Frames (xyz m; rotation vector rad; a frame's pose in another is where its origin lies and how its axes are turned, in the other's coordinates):
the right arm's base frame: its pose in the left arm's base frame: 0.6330 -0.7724 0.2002 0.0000 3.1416 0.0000
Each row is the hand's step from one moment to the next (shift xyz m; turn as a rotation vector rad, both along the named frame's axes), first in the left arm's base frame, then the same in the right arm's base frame.
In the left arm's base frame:
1: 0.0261 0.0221 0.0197 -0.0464 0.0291 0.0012
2: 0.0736 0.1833 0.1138 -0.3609 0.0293 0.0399
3: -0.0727 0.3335 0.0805 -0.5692 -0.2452 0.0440
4: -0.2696 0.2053 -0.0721 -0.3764 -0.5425 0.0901
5: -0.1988 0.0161 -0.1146 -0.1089 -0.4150 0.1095
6: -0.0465 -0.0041 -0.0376 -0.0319 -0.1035 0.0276
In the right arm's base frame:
1: -0.0261 0.0221 -0.0197 0.0464 0.0291 -0.0012
2: -0.0736 0.1833 -0.1138 0.3609 0.0293 -0.0399
3: 0.0727 0.3335 -0.0805 0.5692 -0.2452 -0.0440
4: 0.2696 0.2053 0.0721 0.3764 -0.5425 -0.0901
5: 0.1988 0.0161 0.1146 0.1089 -0.4150 -0.1095
6: 0.0465 -0.0041 0.0376 0.0319 -0.1035 -0.0276

